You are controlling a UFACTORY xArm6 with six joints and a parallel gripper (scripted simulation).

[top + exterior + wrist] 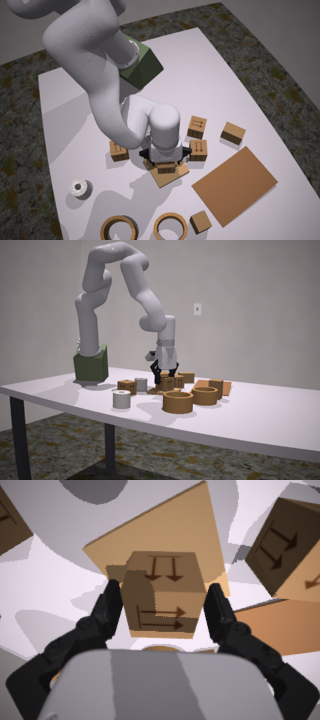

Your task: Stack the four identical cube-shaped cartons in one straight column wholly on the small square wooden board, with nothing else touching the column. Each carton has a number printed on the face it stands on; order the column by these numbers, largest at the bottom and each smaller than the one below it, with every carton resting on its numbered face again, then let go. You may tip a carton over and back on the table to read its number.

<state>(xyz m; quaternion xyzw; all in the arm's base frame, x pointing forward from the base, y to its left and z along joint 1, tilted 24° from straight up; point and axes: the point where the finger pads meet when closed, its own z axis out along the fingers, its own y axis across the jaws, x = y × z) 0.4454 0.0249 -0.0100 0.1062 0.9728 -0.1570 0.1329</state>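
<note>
The carton lies 15 cm to the left of my hand, 10 cm behind it and 3 cm below it. Round my hand: plain brown box: 28 cm to the left, 3 cm below, 3 cm behind.
</note>
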